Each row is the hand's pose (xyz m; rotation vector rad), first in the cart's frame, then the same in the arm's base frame.
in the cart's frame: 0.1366 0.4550 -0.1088 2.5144 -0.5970 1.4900
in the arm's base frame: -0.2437 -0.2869 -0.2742 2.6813 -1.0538 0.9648
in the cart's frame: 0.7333 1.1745 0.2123 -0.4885 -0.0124 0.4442
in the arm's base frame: 0.5873 0.1815 -0.0155 -0.1444 0.2804 0.2795
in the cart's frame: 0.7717 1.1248 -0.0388 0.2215 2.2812 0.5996
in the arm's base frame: 0.5417 0.2032 -0.2693 0.7513 2.4139 0.7969
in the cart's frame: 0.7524 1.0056 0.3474 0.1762 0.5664 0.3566
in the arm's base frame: 0.5963 -0.0206 0.0634 0.5643 0.7964 0.1773
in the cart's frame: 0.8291 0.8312 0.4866 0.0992 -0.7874 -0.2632
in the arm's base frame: 0.6583 -0.2396 0.1255 0.2185 -0.4468 -0.5934
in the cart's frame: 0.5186 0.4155 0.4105 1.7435 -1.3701 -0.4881
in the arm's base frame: 0.2395 -0.5492 0.0648 1.6359 -1.3299 -1.0748
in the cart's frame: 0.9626 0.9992 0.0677 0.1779 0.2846 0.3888
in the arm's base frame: 0.7135 0.0187 -0.2641 0.5384 0.5137 0.1643
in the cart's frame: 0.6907 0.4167 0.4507 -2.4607 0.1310 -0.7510
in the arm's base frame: 0.4098 -0.5916 0.0445 -2.3026 0.6071 -0.4012
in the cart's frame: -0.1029 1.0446 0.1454 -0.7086 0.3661 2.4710
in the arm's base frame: -0.2389 0.2330 0.1723 -0.1552 0.2039 2.3431
